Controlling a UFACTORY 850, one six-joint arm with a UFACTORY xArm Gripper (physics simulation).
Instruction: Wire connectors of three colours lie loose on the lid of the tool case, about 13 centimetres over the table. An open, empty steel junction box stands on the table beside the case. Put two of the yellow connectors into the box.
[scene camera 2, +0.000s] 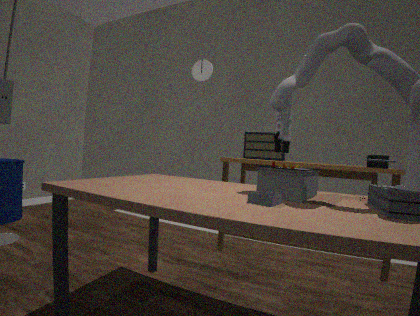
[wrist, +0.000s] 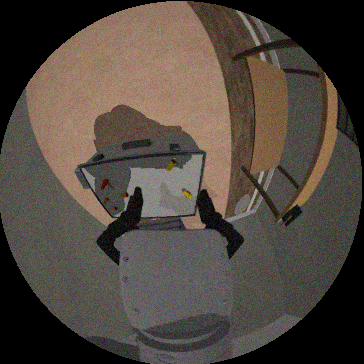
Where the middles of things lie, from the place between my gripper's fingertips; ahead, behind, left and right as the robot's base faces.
Scene:
Right now my hand is 14 cm above the tool case (scene camera 2: 300, 184), 10 cm to the right of it and 4 cm past it.

